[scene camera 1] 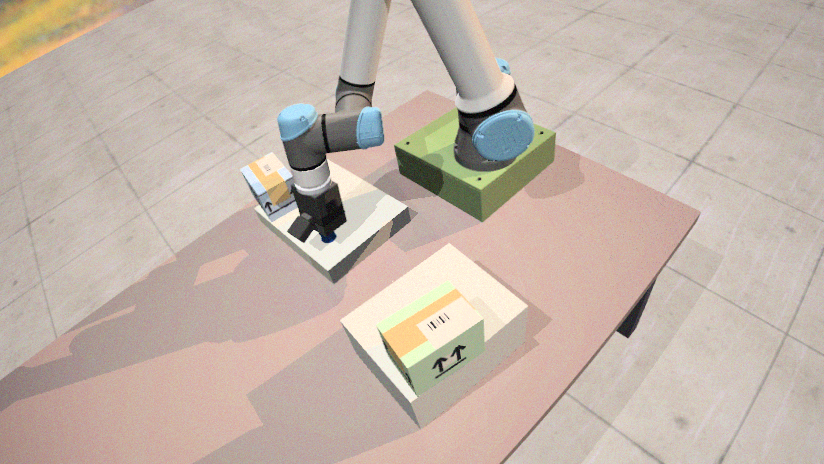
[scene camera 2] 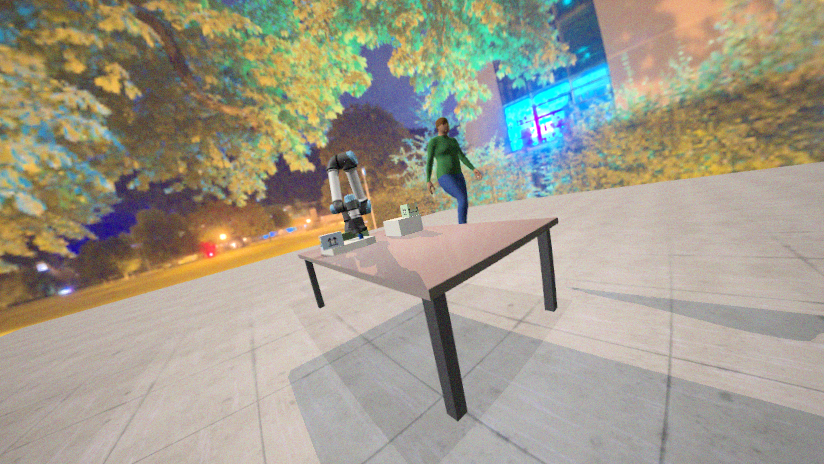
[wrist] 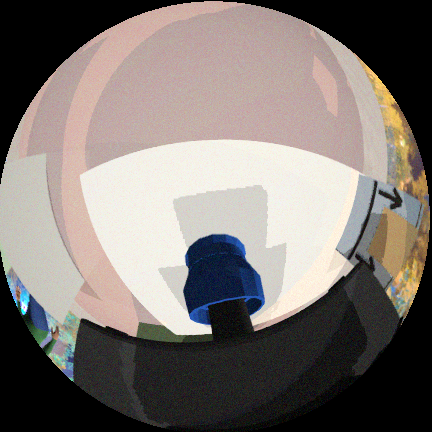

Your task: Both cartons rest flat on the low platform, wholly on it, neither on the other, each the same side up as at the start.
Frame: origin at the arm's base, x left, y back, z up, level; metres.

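Seen in the pictures: hand, its tool point: [scene camera 1: 328,237] [scene camera 2: 361,238] [wrist: 215,256].
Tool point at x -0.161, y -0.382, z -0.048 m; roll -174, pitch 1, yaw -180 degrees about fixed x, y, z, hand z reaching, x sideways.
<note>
A point is followed by its place in that frame.
The low white platform [scene camera 1: 377,216] @(x -0.112, y -0.272, z -0.047 m) [scene camera 2: 348,247] @(x -0.302, y -0.433, z -0.071 m) [wrist: 145,175] @(x -0.136, y -0.433, z -0.047 m) carries a pale blue carton [scene camera 1: 268,178] @(x -0.350, y -0.379, z 0.044 m) [scene camera 2: 331,241] @(x -0.395, y -0.412, z -0.005 m) [wrist: 356,220] @(x -0.311, y -0.382, z -0.035 m) at its far left edge, arrows up. In scene camera 1 that carton seems to reach over the edge; its exact footing is hidden. A green carton [scene camera 1: 423,368] @(x 0.276, y -0.541, z 0.094 m) [scene camera 2: 404,211] @(x 0.207, y -0.473, z 0.070 m) stands arrows up on the taller white platform [scene camera 1: 449,265] @(x 0.153, y -0.334, z 0.025 m) [scene camera 2: 396,228] @(x 0.081, y -0.488, z -0.037 m) [wrist: 30,210]. My suction gripper [scene camera 1: 328,237] [scene camera 2: 360,235] [wrist: 216,245] is open, holding nothing. Its blue cup is low over the near part of the low platform, beside the blue carton; any small gap is unclear.
The green base box [scene camera 1: 438,184] @(x -0.066, y -0.107, z -0.052 m) under my arm stands behind the two platforms on the brown table [scene camera 1: 622,213] @(x 0.326, y 0.081, z -0.095 m) [scene camera 2: 461,247] @(x -0.228, y -1.255, z -0.095 m). My wrist is close to the blue carton. A person in a green top [scene camera 2: 446,155] is beyond the table.
</note>
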